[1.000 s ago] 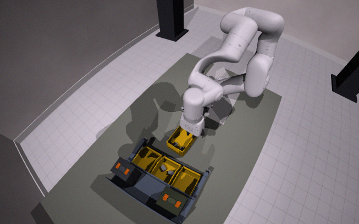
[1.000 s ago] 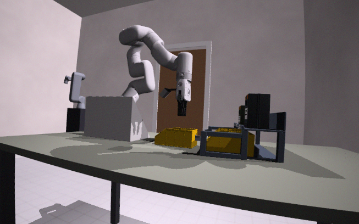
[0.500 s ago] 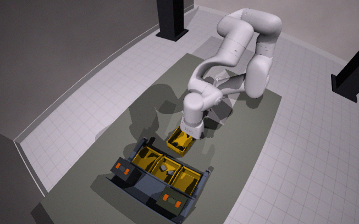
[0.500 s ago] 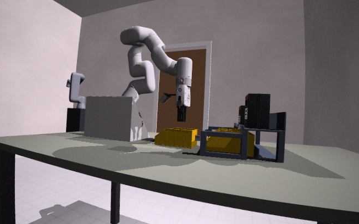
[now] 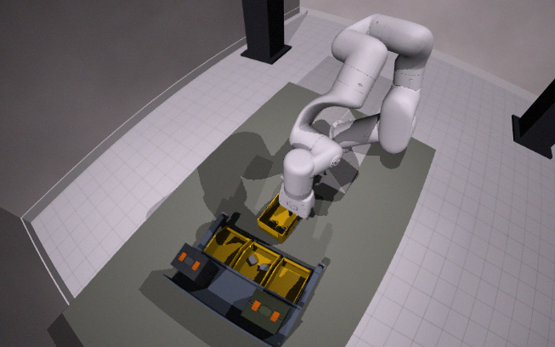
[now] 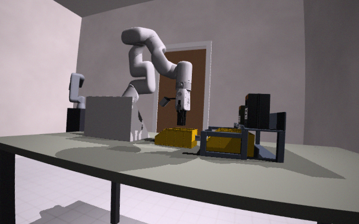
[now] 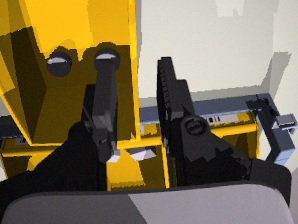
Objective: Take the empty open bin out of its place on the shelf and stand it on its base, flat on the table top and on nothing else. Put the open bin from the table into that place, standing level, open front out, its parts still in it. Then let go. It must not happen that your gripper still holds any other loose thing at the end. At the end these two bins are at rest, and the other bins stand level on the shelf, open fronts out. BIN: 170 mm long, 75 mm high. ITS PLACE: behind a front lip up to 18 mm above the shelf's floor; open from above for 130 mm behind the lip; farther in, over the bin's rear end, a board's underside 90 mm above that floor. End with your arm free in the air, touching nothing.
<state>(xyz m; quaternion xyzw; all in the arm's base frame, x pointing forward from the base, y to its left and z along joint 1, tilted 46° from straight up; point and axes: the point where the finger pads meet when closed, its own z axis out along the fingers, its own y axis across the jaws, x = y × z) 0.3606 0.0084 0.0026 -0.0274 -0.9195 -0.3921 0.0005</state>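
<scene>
My gripper is now 120 mm short of the shelf's front bar, 100 mm above it and 30 mm to the left of it. From my hand the other things lie so: black box (320 mm ahead, 140 mm to the right, 50 mm above).
</scene>
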